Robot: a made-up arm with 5 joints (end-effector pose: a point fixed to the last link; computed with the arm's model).
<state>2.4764 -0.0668 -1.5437 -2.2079 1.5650</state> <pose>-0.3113 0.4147 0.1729 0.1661 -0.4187 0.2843 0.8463</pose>
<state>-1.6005 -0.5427 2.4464 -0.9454 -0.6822</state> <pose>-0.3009 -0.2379 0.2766 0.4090 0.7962 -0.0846 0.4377</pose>
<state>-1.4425 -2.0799 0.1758 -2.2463 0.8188</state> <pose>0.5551 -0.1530 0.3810 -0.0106 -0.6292 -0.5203 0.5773</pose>
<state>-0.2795 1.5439 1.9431 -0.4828 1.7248</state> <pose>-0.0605 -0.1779 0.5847 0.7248 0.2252 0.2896 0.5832</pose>
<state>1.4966 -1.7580 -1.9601 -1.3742 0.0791</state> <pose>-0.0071 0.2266 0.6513 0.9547 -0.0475 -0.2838 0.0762</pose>
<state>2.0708 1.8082 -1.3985 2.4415 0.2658</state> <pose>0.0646 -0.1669 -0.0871 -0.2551 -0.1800 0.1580 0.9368</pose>
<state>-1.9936 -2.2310 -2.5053 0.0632 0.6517</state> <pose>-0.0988 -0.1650 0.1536 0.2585 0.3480 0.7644 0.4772</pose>
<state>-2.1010 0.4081 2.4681 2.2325 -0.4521</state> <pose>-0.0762 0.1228 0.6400 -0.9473 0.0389 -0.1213 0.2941</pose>
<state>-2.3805 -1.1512 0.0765 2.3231 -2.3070</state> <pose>0.5446 0.5871 0.0598 -0.7602 0.5518 0.2607 0.2226</pose>
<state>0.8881 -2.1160 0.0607 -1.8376 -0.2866</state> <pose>-0.6317 -0.2558 0.4924 -0.7384 -0.4595 -0.4446 0.2143</pose>
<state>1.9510 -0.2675 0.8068 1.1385 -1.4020</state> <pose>-0.0412 -0.0168 -0.4028 0.5764 -0.4492 -0.1193 0.6722</pose>
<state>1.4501 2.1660 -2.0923 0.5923 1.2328</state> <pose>-0.1703 0.0545 -0.0491 -0.5097 0.2146 -0.3573 0.7527</pose>
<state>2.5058 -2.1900 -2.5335 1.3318 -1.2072</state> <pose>0.1567 -0.3328 0.1784 0.1386 -0.7677 0.0510 0.6235</pose>
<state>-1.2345 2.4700 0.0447 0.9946 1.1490</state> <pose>-0.2542 0.0580 0.5188 0.7190 -0.0549 0.2942 0.6273</pose>
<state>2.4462 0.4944 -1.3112 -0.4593 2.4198</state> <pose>-0.1908 0.3574 -0.1422 0.1777 -0.9702 0.0105 0.1646</pose>
